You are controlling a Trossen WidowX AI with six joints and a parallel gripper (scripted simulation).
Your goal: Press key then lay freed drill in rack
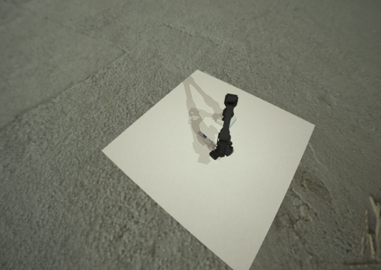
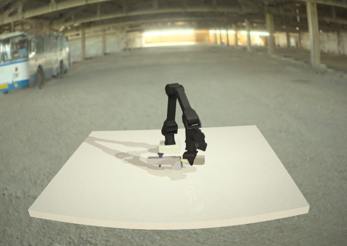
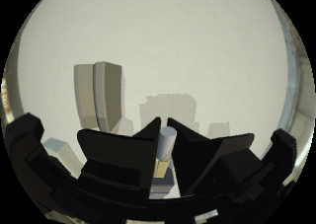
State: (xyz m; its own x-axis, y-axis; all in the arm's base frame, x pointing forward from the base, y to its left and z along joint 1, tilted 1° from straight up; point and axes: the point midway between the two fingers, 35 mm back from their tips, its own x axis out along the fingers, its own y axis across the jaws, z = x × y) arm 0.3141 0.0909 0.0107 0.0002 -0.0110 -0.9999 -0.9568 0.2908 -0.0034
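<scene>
The drill lies 5 cm to the right of my gripper tip, 3 cm above it and 2 cm behind it. From my gripper tip the other things lie so: tan rack (7 cm behind, 4 cm to the left); then grey holder block (14 cm to the right, 4 cm behind, 1 cm above); then blue key (16 cm to the right, 5 cm behind, 3 cm above).
</scene>
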